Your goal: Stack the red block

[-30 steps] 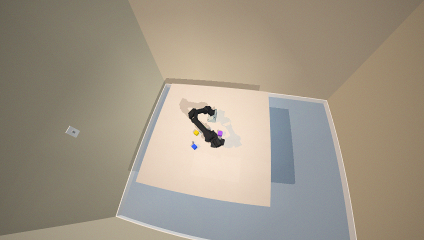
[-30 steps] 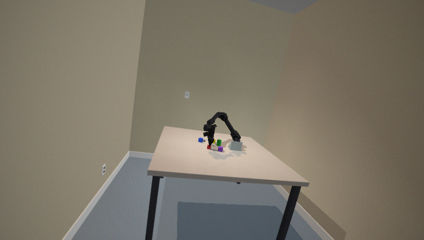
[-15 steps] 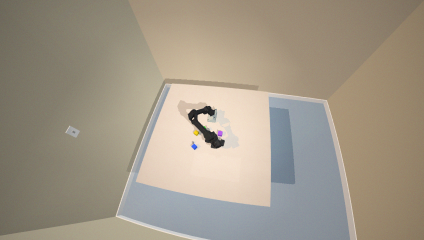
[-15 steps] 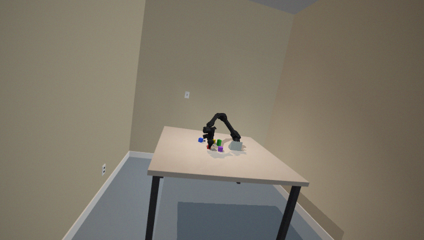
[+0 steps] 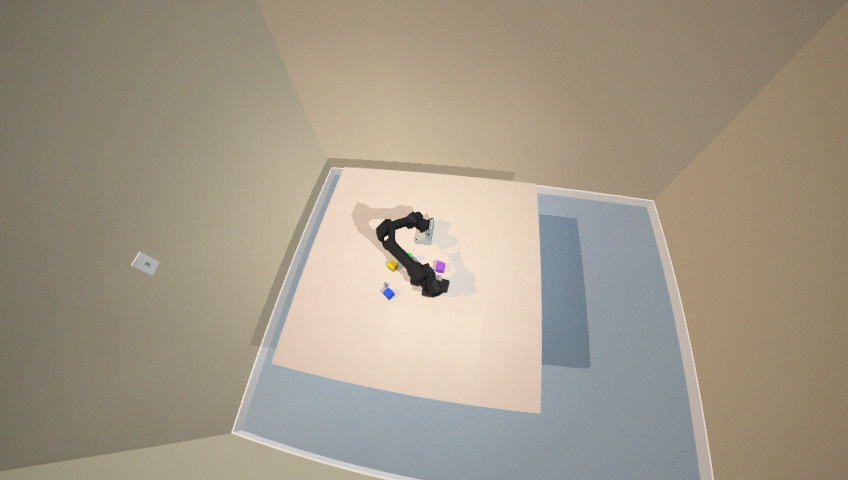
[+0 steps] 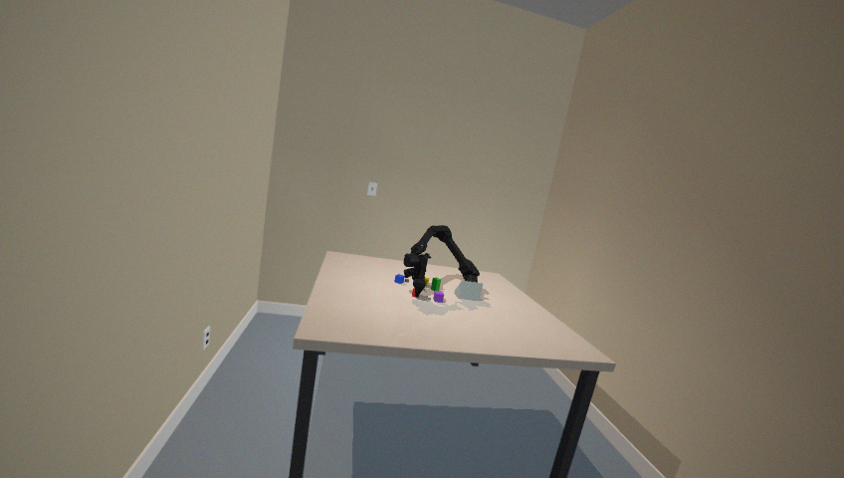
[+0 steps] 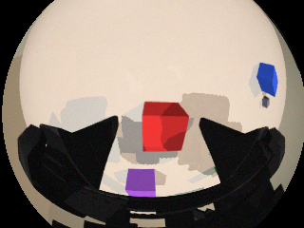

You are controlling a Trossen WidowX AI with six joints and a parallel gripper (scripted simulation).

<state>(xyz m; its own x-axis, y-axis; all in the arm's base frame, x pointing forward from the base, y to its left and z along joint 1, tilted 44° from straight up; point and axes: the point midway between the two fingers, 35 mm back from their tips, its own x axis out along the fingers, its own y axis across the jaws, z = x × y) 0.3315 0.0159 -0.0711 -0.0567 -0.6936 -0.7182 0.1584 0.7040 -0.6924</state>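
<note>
The red block lies 10 mm above my gripper tip. Also, from my gripper tip: blue block: 60 mm ahead, 210 mm to the right, 10 mm above; purple block: 110 mm behind, 40 mm to the left, 10 mm above; yellow block: 100 mm behind, 210 mm to the right, 10 mm above.
</note>
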